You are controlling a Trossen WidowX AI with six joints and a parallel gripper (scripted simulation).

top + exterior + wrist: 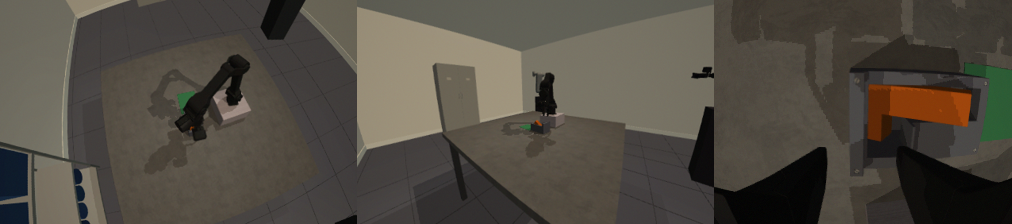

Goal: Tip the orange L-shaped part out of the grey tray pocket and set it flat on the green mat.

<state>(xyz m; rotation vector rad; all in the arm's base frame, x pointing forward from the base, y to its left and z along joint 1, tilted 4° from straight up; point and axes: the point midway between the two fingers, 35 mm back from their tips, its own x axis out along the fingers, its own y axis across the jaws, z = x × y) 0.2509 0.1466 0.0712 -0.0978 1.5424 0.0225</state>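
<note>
Right now the orange L-shaped part is 50 mm to the right of my gripper tip and 100 mm below it. Also, from my gripper tip: green mat 10 mm ahead, 220 mm to the right, 160 mm below.
</note>
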